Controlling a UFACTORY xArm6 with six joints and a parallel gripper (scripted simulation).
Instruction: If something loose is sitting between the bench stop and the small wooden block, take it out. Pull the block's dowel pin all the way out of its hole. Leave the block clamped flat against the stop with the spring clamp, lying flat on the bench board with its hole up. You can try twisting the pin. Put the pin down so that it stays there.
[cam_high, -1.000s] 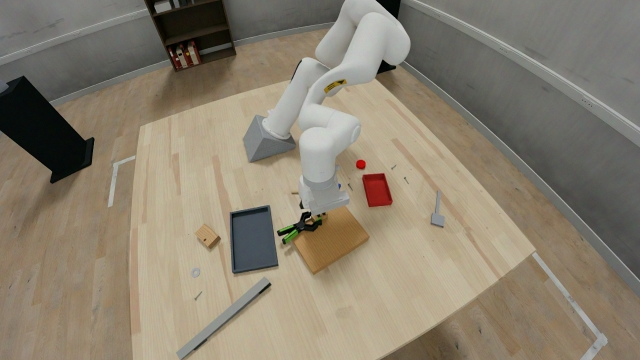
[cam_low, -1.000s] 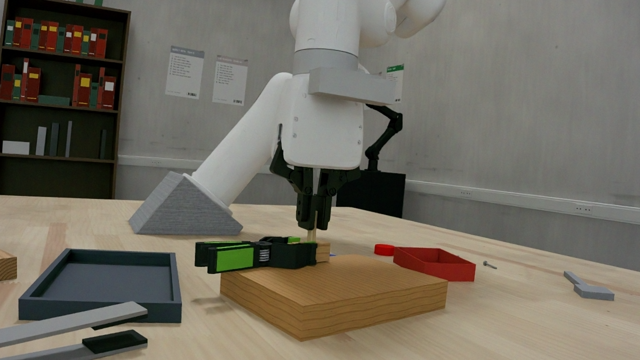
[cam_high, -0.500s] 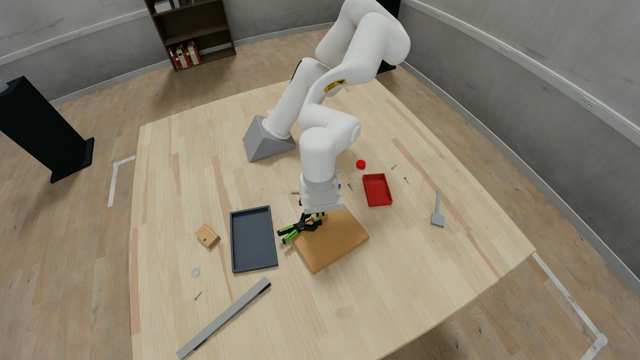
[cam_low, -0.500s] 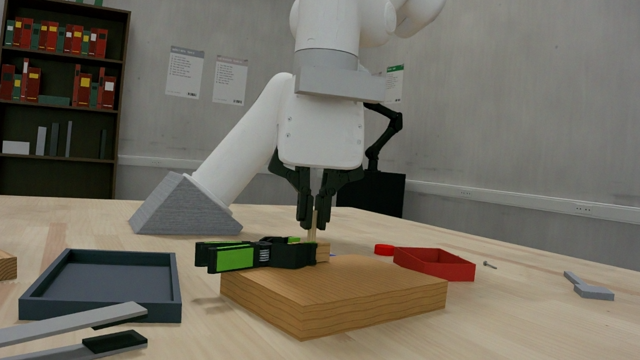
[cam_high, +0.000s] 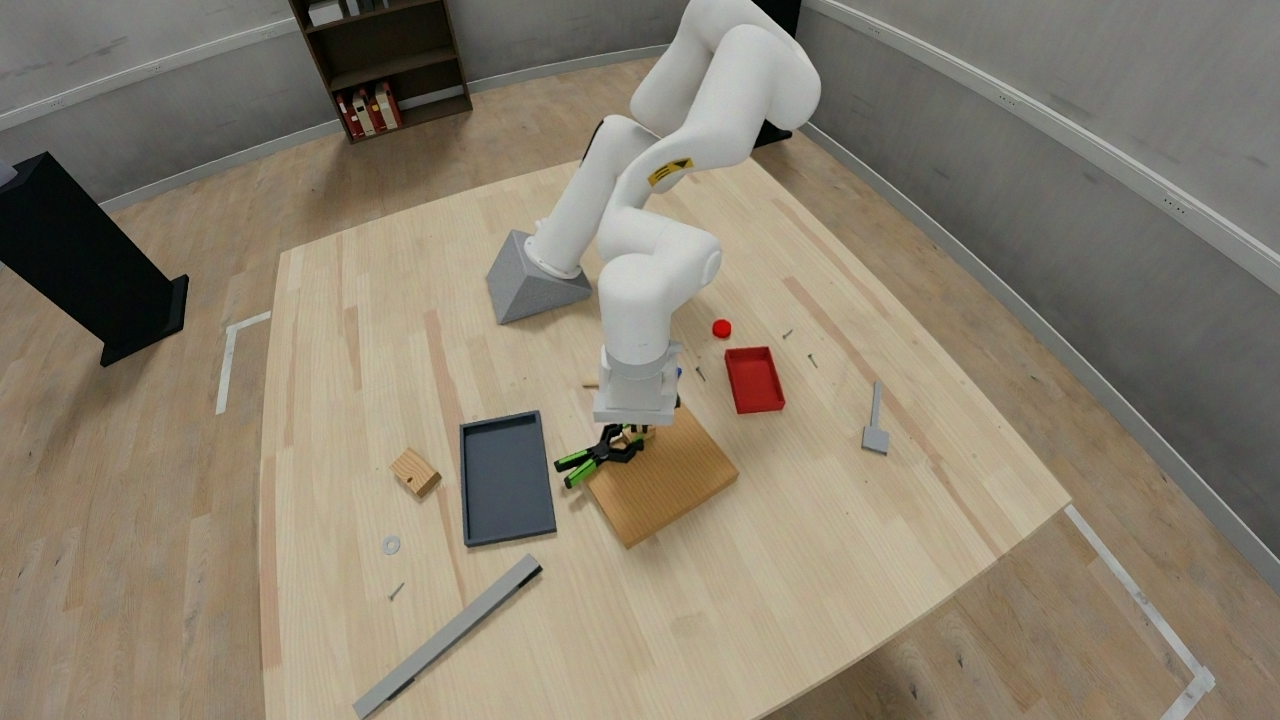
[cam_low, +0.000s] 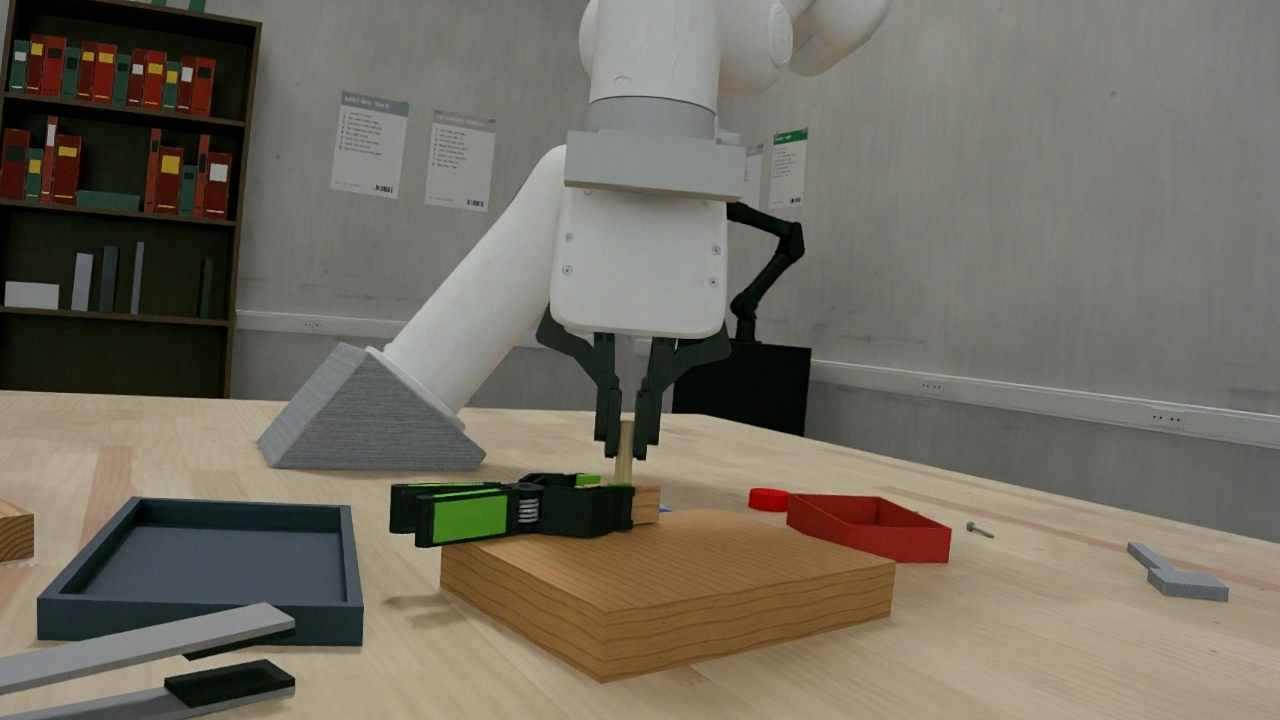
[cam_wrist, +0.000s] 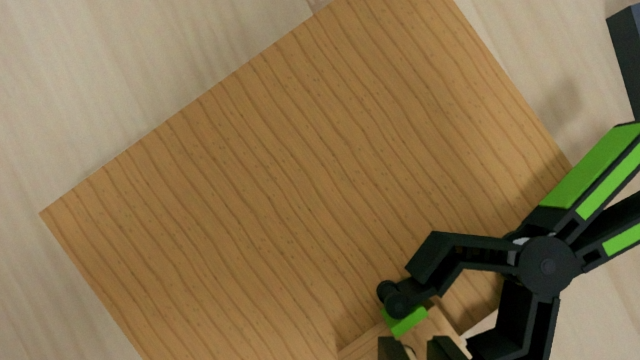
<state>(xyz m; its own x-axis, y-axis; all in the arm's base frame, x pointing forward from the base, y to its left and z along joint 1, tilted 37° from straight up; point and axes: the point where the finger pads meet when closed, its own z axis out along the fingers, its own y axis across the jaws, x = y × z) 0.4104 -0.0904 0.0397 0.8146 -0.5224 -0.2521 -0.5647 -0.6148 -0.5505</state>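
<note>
My hand is 20 mm above the dowel pin. From my hand the other things lie so: loose dowel (130 mm behind, 90 mm below, 10 mm to the left); bench board (70 mm below, 60 mm ahead, 10 mm to the right); small wooden block (50 mm below).
</note>
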